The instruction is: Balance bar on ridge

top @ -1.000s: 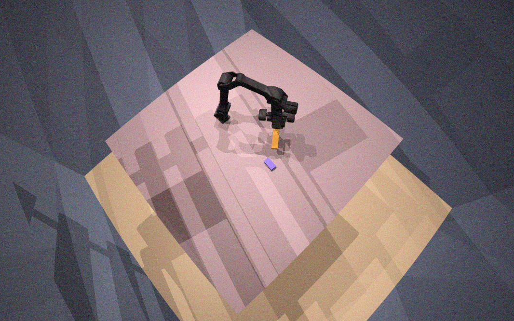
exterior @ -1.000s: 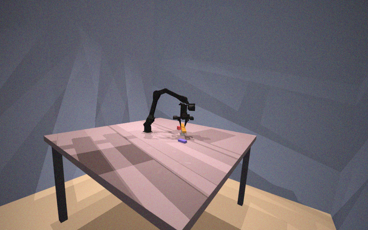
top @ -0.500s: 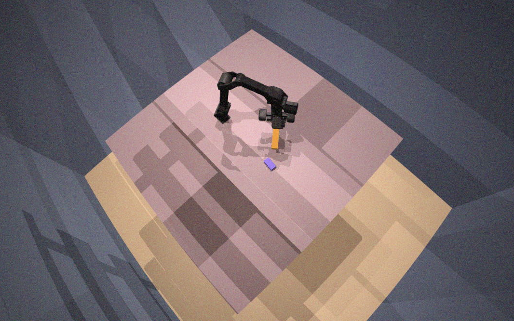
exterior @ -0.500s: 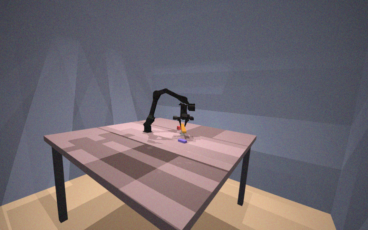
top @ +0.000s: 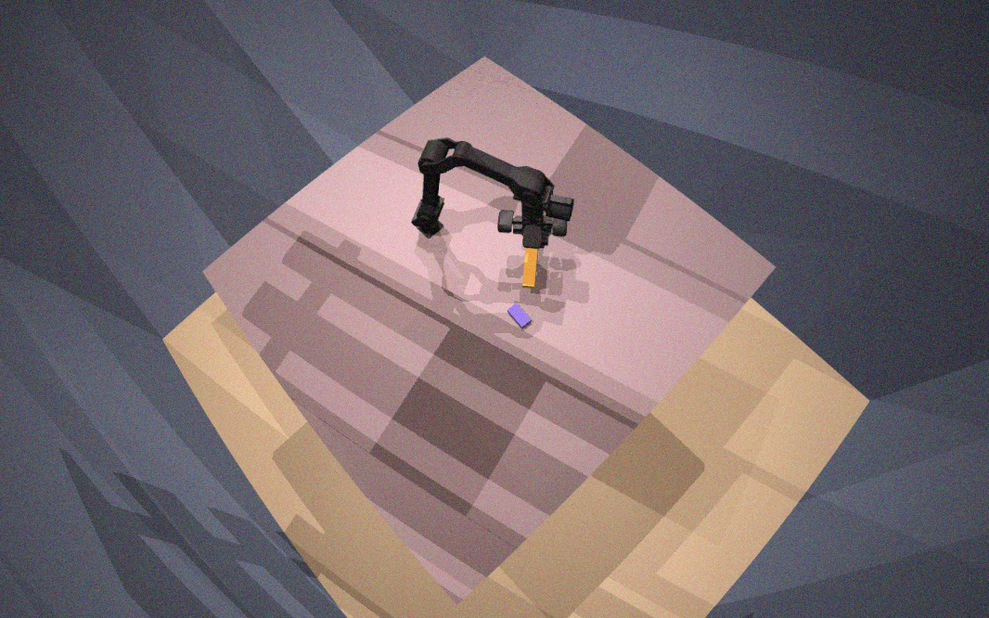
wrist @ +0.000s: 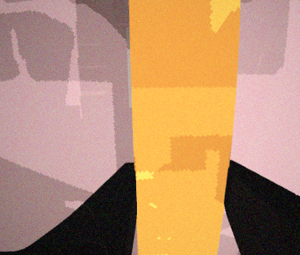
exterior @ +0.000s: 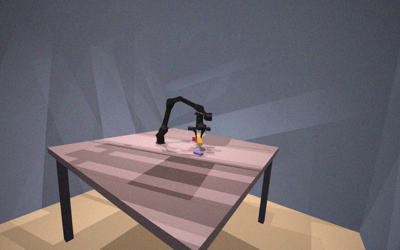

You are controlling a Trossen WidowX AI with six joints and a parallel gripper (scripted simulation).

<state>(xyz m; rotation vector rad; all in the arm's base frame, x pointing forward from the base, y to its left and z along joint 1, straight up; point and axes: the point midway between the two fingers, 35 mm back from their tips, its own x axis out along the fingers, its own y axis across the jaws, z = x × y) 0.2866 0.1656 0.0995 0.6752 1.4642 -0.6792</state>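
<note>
The bar is 20 mm to the right of my gripper tip and 20 mm ahead of it. Round my gripper tip: small red cube (130 mm behind, 120 mm to the left, 50 mm below); purple block (180 mm to the right, 130 mm ahead, 60 mm below).
</note>
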